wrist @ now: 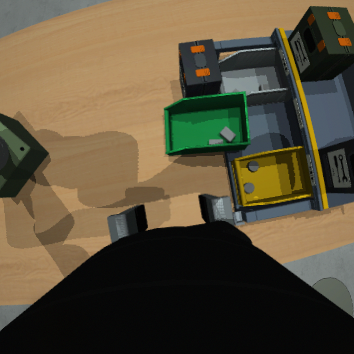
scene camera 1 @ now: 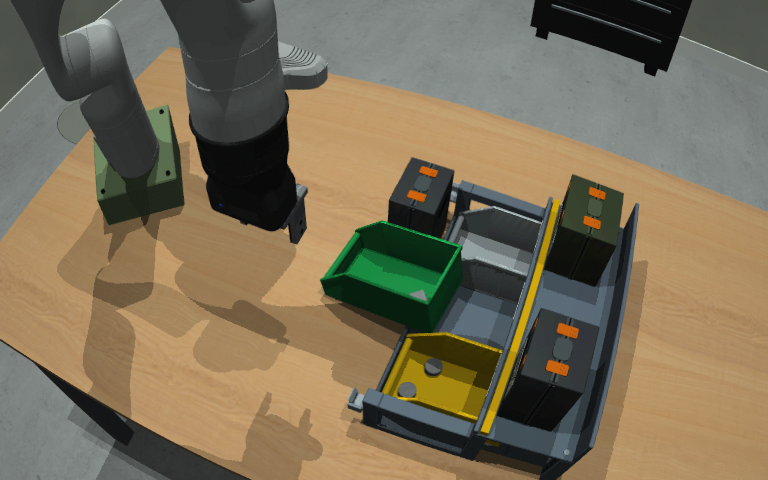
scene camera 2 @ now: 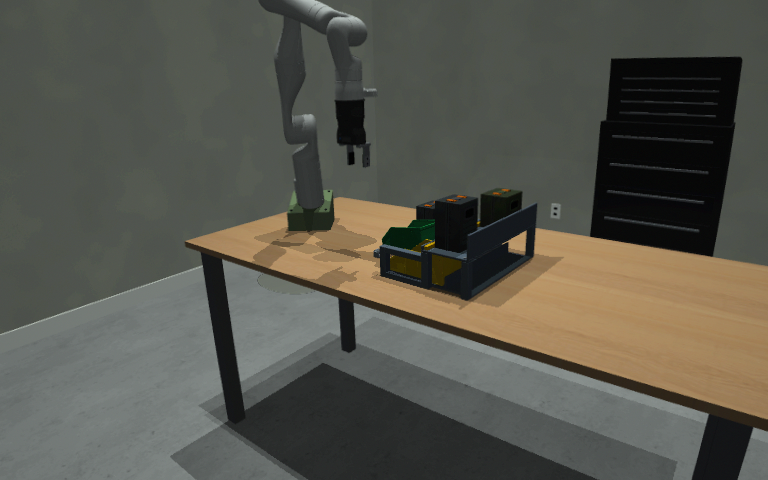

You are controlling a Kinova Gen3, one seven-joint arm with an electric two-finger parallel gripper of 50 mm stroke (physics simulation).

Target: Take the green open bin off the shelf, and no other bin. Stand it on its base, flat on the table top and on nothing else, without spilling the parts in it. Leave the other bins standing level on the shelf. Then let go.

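Note:
The green bin sits askew at the shelf's front: its rear end is over the shelf's front edge and its front end juts out over the table, with shadow beneath. What carries its front end is unclear. Grey parts lie in its rear. The yellow bin, with two grey discs, and the grey bin stand in the shelf, with a vacant bay between them. My gripper is open and empty, high above the table, apart from the green bin.
A dark case stands beside the green bin's far side, very close to it. A green-black case and another dark case stand in the shelf's rear part, behind the yellow-topped rail.

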